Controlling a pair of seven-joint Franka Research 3 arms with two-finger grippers.
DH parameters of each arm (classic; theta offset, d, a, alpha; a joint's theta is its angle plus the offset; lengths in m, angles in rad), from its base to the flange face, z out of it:
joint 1: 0 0.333 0 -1.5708
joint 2: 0 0 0 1.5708
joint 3: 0 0.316 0.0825 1.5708
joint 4: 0 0 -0.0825 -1.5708
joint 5: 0 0.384 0 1.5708
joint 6: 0 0 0.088 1.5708
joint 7: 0 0.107 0 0
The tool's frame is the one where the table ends.
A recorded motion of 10 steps. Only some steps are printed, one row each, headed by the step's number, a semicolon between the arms.
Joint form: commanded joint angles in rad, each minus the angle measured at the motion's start. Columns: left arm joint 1, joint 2, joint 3, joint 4, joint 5, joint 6, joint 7; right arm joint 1, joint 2, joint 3, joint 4, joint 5, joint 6, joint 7.
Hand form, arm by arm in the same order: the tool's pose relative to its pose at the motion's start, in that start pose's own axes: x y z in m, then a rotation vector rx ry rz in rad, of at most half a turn. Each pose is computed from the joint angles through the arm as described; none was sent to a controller.
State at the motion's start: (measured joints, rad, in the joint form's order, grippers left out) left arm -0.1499 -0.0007 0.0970 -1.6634 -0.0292 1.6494 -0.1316; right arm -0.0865 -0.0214 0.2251 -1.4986 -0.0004 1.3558 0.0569
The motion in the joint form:
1: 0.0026 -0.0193 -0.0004 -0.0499 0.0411 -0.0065 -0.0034; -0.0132 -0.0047 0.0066 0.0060 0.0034 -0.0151 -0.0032
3: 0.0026 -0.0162 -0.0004 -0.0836 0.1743 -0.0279 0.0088; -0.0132 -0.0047 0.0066 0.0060 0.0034 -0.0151 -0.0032
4: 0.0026 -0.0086 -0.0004 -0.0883 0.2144 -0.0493 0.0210; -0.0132 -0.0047 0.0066 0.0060 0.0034 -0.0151 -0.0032
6: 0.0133 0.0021 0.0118 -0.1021 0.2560 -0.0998 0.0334; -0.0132 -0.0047 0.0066 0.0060 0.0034 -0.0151 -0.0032
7: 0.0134 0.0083 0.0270 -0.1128 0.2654 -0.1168 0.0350; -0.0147 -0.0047 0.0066 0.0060 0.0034 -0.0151 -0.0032
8: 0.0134 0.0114 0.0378 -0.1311 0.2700 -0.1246 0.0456; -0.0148 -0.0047 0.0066 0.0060 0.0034 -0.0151 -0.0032
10: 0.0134 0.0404 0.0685 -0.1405 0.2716 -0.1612 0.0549; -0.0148 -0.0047 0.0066 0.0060 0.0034 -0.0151 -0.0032
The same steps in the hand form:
1: -0.0078 -0.0073 0.0136 0.0437 -0.0316 -0.0027; -0.0035 0.0028 -0.0035 0.0027 -0.0047 0.0028
3: -0.0102 -0.0217 0.0315 0.1827 -0.0728 0.0218; -0.0035 0.0028 -0.0035 0.0027 -0.0047 0.0028
4: -0.0107 -0.0263 0.0385 0.2268 -0.1023 0.0365; -0.0035 0.0028 -0.0035 0.0027 -0.0047 0.0028
6: -0.0140 -0.0447 0.0526 0.2749 -0.1753 0.0258; -0.0035 0.0028 -0.0035 0.0027 -0.0047 0.0028
7: -0.0154 -0.0545 0.0613 0.2866 -0.2098 0.0124; -0.0035 0.0036 -0.0035 0.0029 -0.0048 0.0043
8: -0.0176 -0.0614 0.0713 0.2917 -0.2410 0.0137; -0.0035 0.0037 -0.0035 0.0029 -0.0048 0.0043
10: -0.0181 -0.0785 0.0919 0.2980 -0.3196 -0.0090; -0.0035 0.0037 -0.0035 0.0029 -0.0048 0.0043

